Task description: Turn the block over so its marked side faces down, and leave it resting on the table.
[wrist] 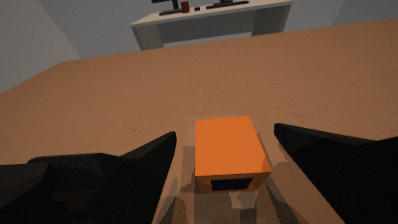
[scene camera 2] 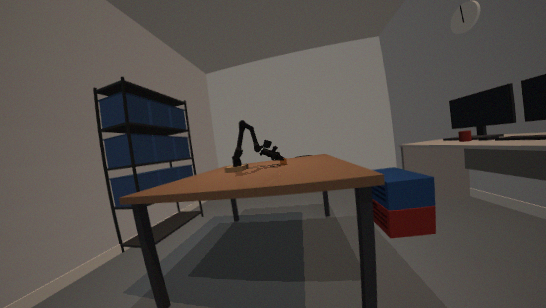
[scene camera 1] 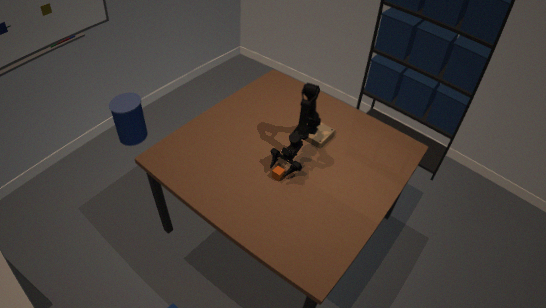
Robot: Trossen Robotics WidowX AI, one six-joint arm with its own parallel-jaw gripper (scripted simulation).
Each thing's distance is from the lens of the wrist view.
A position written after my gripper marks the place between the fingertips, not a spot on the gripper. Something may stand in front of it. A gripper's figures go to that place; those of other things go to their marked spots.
my gripper [wrist: 223,132]: 12 cm
block [wrist: 229,158]: 10 cm
